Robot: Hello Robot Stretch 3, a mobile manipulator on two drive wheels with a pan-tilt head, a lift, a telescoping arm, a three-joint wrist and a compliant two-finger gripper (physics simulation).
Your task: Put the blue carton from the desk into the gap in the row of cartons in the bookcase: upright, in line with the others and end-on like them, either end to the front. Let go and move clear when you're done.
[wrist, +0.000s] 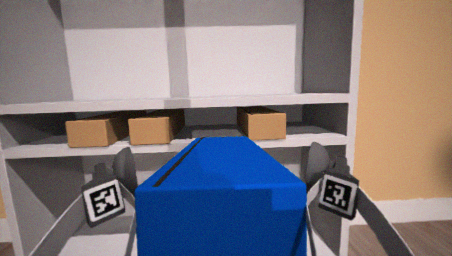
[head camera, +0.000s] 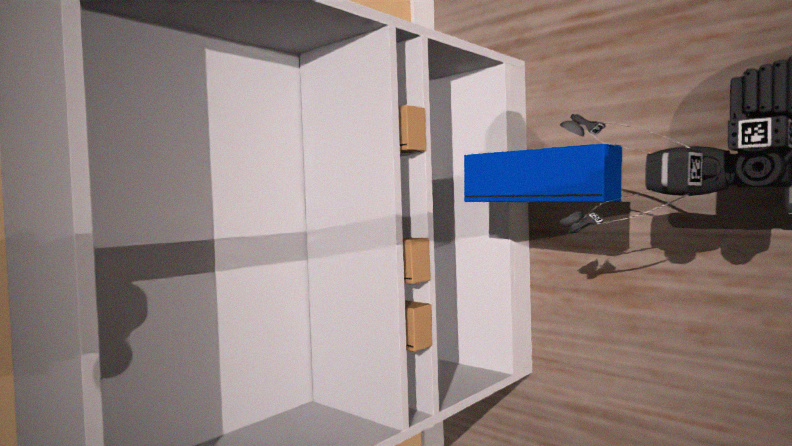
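Observation:
The blue carton [head camera: 532, 174] [wrist: 220, 215] is held in the air in front of the bookcase [head camera: 520, 288] [wrist: 356, 50], its long side pointing toward it, a dark line along its top left edge in the wrist view. My gripper [head camera: 573, 173] [wrist: 222, 162] is shut on it, one finger at each side. Three tan cartons stand end-on in a low compartment: one [head camera: 412, 128] [wrist: 265, 125] right of the gap in the wrist view, two [head camera: 416, 260] [wrist: 150, 131] [head camera: 418, 326] [wrist: 87, 133] left of it. The blue carton's far end appears below the gap, toward its right side. Its underside is hidden.
The shelf board [wrist: 50, 149] under the row has a raised white front edge. Another board [wrist: 210, 103] runs above the row. A large compartment lies above and another below. The bookcase's right side panel stands beside the orange wall [wrist: 405, 100]. Wooden floor [head camera: 637, 343] lies in front.

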